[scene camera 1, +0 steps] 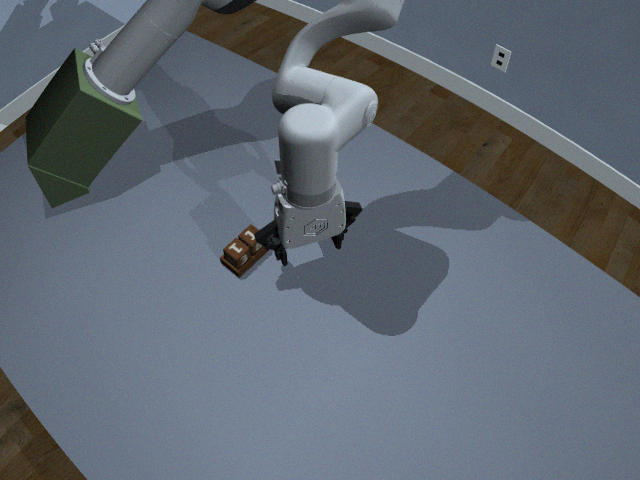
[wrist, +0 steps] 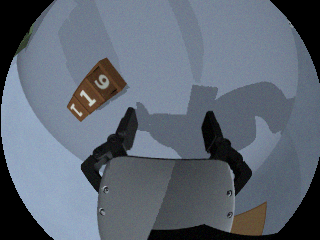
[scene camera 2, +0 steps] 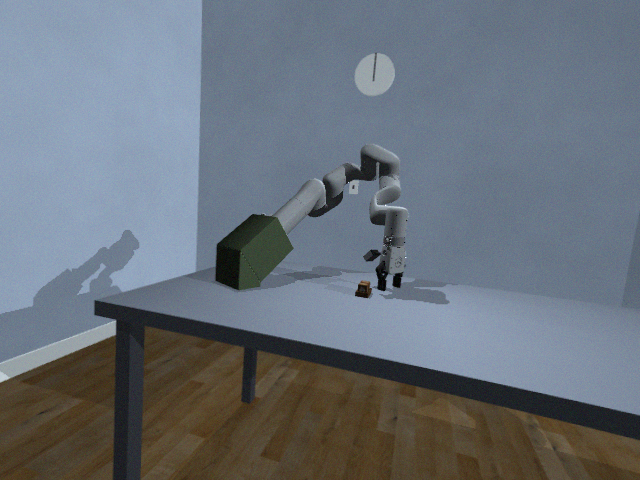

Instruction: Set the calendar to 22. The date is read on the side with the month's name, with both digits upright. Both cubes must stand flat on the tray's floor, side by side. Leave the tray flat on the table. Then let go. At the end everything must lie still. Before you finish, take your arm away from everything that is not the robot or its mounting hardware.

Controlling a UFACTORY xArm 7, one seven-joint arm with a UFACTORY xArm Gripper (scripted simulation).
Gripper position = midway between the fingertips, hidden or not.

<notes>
In view: my gripper (scene camera 1: 309, 250) and a brown cube (wrist: 95, 89).
My gripper is seen too in the wrist view (wrist: 170, 117) and in scene camera 2 (scene camera 2: 389, 288).
</notes>
